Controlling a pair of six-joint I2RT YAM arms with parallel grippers.
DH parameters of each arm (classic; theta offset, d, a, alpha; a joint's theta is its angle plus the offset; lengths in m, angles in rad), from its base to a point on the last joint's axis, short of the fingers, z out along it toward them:
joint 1: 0 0.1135 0.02 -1.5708
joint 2: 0 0 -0.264 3.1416
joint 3: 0.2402 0 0.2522 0
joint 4: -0.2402 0 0.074 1.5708
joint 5: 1.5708 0 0 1.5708
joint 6: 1.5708 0.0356 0 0
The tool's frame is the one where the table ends.
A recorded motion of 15 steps. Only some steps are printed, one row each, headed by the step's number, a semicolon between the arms.
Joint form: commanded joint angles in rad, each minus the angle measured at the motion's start. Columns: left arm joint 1, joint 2, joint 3, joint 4, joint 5, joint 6; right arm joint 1, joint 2, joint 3, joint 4, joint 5, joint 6.
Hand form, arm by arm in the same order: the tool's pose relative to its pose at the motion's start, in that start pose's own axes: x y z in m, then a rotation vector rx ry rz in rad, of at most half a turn. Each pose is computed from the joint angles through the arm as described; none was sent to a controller.
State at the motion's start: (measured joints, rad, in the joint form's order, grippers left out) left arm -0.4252 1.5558 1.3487 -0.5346 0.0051 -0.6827; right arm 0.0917 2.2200 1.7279 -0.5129 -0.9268 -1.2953
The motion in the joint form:
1: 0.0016 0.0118 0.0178 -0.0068 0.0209 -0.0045; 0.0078 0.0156 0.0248 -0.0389 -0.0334 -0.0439
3: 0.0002 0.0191 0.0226 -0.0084 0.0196 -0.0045; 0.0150 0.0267 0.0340 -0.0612 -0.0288 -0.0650
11: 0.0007 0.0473 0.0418 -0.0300 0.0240 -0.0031; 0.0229 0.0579 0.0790 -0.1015 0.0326 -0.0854
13: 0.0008 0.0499 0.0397 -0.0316 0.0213 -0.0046; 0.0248 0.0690 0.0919 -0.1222 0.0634 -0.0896
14: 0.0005 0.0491 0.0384 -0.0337 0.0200 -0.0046; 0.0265 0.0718 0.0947 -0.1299 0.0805 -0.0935
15: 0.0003 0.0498 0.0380 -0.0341 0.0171 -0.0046; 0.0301 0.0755 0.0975 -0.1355 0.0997 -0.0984
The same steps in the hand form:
1: -0.0023 -0.0021 0.0012 0.0148 0.0131 -0.0056; -0.0017 0.0004 0.0042 -0.0315 -0.0306 -0.0237
3: -0.0023 -0.0027 0.0031 0.0120 0.0161 -0.0047; -0.0008 0.0021 0.0087 -0.0497 -0.0253 -0.0290
11: -0.0023 -0.0026 0.0102 -0.0042 0.0423 -0.0042; 0.0024 -0.0011 0.0148 -0.0583 0.0355 -0.0340
13: -0.0016 -0.0018 0.0115 -0.0104 0.0455 -0.0058; 0.0049 -0.0010 0.0169 -0.0652 0.0678 -0.0255
14: -0.0011 -0.0015 0.0114 -0.0129 0.0468 -0.0056; 0.0056 -0.0005 0.0179 -0.0680 0.0851 -0.0251
15: -0.0010 -0.0014 0.0117 -0.0160 0.0462 -0.0054; 0.0062 0.0000 0.0198 -0.0714 0.1036 -0.0278

